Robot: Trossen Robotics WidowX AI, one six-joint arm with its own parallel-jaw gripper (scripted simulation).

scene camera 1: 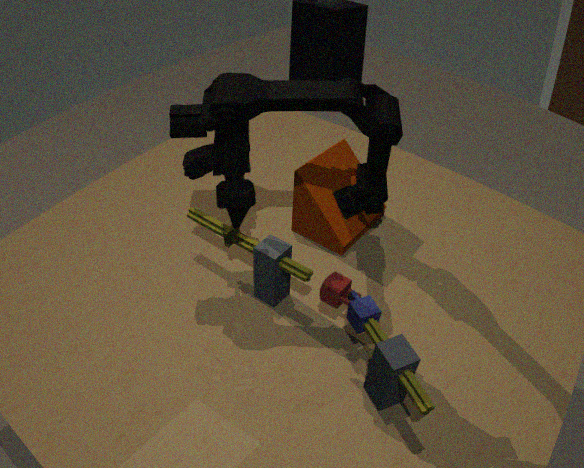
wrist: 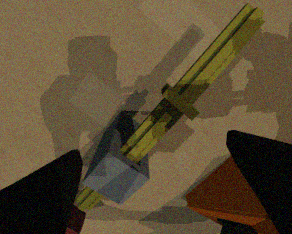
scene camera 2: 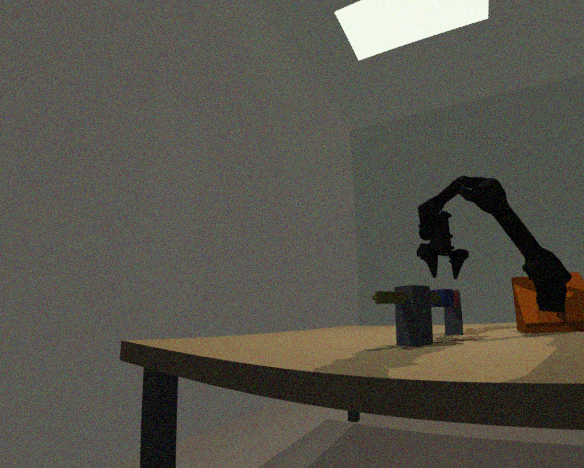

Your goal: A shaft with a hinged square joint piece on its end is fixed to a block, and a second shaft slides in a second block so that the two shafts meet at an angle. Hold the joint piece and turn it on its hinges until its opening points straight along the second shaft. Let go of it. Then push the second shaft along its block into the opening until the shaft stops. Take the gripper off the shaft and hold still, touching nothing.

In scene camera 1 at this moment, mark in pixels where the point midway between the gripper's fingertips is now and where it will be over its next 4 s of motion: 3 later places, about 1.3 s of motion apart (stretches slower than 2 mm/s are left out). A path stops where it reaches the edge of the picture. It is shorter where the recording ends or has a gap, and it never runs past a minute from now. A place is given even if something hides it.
My gripper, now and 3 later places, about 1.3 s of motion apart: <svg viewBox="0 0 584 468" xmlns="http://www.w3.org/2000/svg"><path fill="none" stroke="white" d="M234 212L195 194L196 216L199 227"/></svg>
